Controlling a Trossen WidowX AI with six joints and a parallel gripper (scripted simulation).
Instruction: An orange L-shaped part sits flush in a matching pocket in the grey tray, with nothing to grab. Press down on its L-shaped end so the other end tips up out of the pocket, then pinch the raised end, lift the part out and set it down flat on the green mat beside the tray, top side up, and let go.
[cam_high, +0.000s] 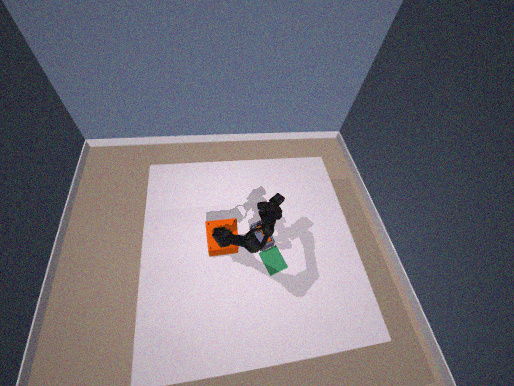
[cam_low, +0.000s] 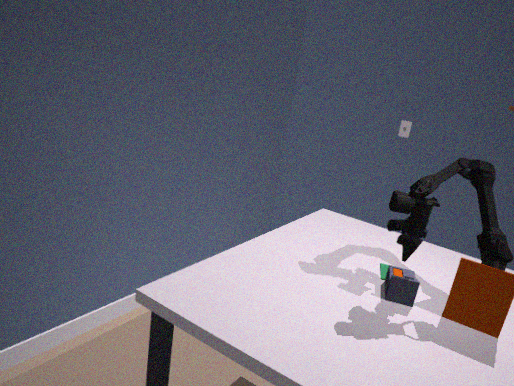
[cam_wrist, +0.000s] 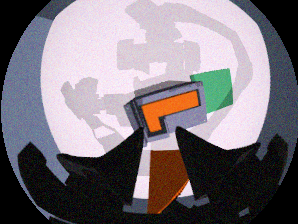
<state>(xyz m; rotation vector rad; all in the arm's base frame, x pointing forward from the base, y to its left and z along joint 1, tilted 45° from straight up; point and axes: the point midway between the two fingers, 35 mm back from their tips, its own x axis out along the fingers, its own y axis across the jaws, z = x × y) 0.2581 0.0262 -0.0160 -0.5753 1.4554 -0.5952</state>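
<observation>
My gripper tip is 90 mm above the orange L-shaped part, 20 mm to the left of it and 10 mm past it. From my gripper tip the other things lie so: green mat (180 mm to the right, 150 mm below, 40 mm ahead).
</observation>
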